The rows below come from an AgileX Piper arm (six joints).
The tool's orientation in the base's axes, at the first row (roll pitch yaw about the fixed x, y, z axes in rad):
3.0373 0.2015 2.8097
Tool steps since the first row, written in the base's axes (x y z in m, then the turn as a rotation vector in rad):
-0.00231 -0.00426 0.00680 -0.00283 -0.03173 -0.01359
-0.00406 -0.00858 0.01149 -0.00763 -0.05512 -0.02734
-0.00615 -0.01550 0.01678 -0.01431 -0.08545 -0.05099
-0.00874 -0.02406 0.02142 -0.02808 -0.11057 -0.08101
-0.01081 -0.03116 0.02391 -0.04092 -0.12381 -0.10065
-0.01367 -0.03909 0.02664 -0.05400 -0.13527 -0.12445
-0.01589 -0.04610 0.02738 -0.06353 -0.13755 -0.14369
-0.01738 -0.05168 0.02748 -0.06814 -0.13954 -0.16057
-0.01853 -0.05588 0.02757 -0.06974 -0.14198 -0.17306
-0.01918 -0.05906 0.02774 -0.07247 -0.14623 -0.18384
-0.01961 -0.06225 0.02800 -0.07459 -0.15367 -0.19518
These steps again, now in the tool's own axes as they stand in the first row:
-0.00058 -0.00404 -0.00728 -0.00479 -0.03230 0.01155
-0.00128 -0.00819 -0.01239 -0.00506 -0.05731 0.02310
-0.00261 -0.01484 -0.01824 -0.00382 -0.09048 0.04364
-0.00387 -0.02326 -0.02362 0.00693 -0.12153 0.06899
-0.00472 -0.03036 -0.02675 0.01852 -0.13998 0.08483
-0.00515 -0.03846 -0.03031 0.03174 -0.15724 0.10474
-0.00548 -0.04570 -0.03176 0.04369 -0.16426 0.12129
-0.00590 -0.05143 -0.03237 0.05071 -0.16927 0.13665
-0.00619 -0.05575 -0.03286 0.05391 -0.17334 0.14838
-0.00664 -0.05894 -0.03327 0.05724 -0.17930 0.15814
-0.00731 -0.06207 -0.03373 0.05910 -0.18815 0.16847

